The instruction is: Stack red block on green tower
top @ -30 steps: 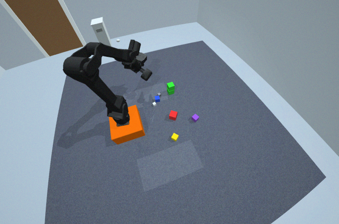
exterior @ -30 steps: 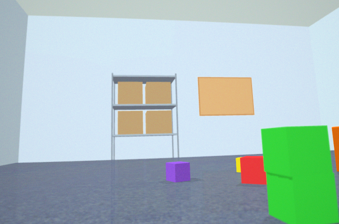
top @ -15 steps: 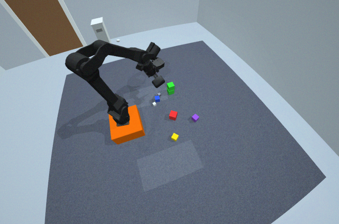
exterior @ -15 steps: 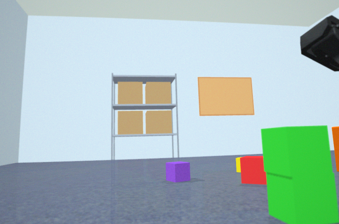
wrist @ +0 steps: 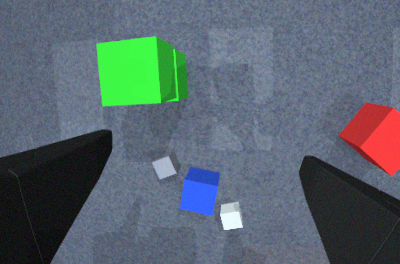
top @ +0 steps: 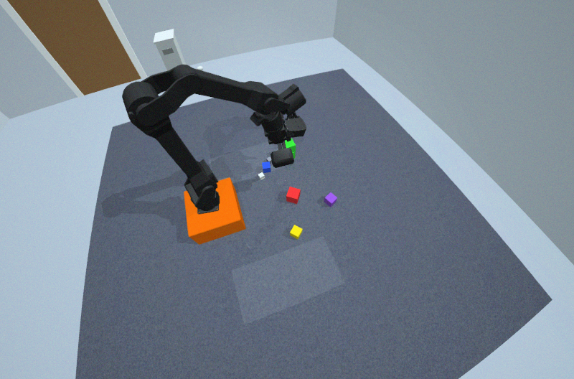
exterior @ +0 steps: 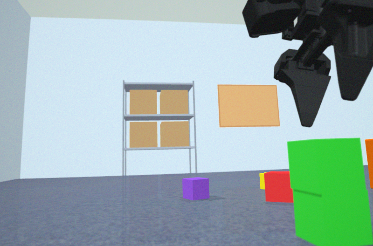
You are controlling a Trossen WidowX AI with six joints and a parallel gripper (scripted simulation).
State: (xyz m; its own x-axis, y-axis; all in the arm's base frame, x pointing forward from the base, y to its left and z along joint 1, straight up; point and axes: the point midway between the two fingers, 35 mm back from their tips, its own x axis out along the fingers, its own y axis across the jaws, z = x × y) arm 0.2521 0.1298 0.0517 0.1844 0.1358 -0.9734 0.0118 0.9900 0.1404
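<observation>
Now: gripper tip 130 mm to the left of the red block, 80 mm above it and 10 mm short of it. From my gripper tip the other things lie so: small white block: 90 mm below, 90 mm behind, 20 mm to the right; blue block: 80 mm below, 60 mm behind, 10 mm to the left; purple block: 170 mm to the right, 120 mm ahead, 80 mm below.
</observation>
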